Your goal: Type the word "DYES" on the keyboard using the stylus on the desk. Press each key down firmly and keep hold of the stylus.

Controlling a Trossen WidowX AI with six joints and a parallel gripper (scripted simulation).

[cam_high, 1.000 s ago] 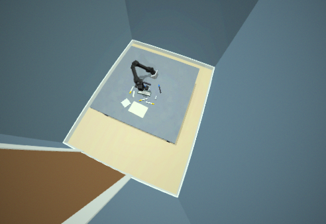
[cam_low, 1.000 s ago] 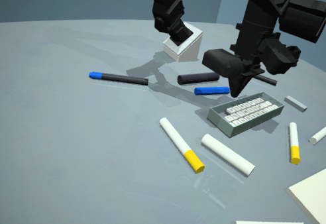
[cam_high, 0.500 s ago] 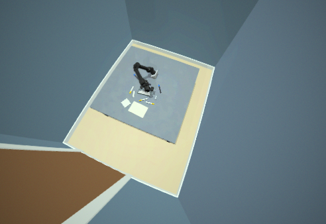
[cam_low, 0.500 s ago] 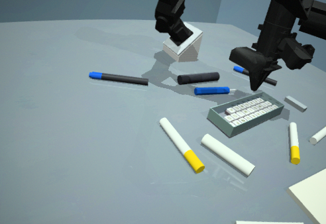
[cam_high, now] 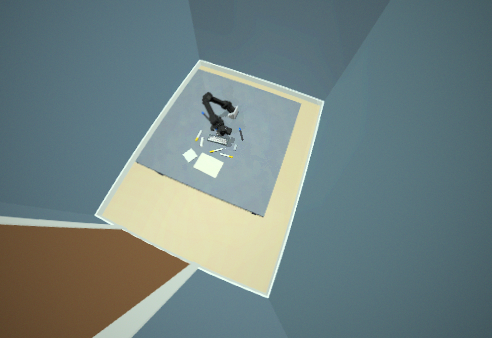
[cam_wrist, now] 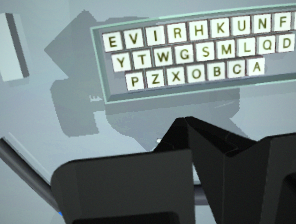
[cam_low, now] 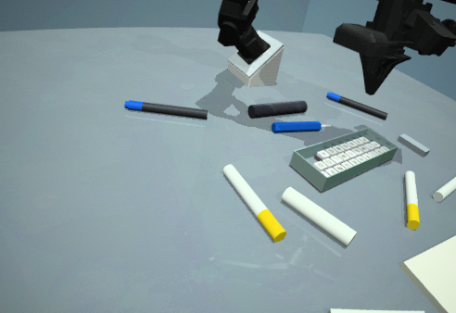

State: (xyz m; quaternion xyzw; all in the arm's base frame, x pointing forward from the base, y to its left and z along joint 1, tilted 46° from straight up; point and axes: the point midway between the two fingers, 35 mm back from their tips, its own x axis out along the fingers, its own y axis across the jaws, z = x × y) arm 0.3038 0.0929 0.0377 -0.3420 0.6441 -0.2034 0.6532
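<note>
My gripper tip is 60 mm past the blue stylus, 30 mm to the left of it and 100 mm above it. Also, from my gripper tip: stylus tip 60 mm behind, 100 mm below; dark cylinder 130 mm behind, 70 mm to the right, 90 mm below; keyboard 30 mm ahead, 30 mm to the right, 90 mm below.
</note>
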